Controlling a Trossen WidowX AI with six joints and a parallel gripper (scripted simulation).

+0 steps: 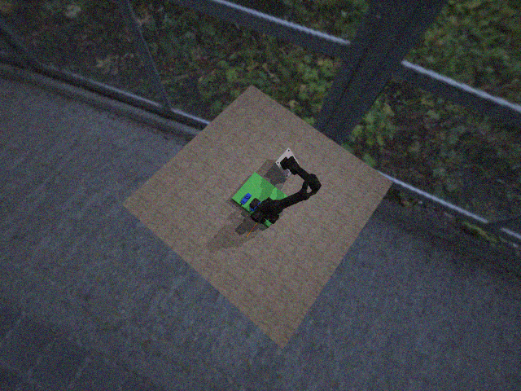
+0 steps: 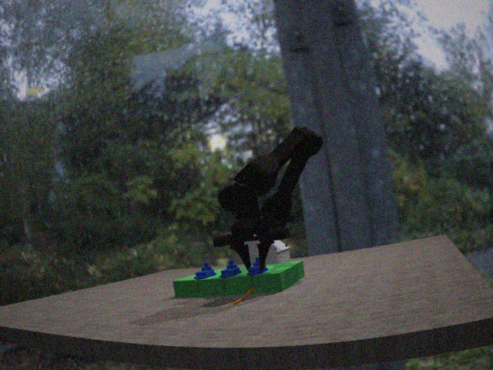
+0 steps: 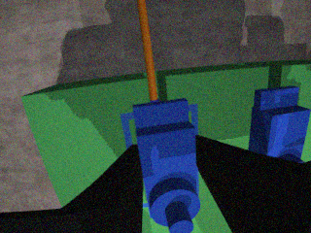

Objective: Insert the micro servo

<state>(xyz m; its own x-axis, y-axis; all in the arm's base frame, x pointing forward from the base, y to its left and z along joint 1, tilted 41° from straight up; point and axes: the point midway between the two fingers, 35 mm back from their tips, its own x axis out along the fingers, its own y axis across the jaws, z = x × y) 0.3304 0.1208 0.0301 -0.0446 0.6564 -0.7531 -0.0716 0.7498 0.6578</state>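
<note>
The green deck lies 120 mm behind my gripper tip, 80 mm to the right of it and 30 mm below it.
</note>
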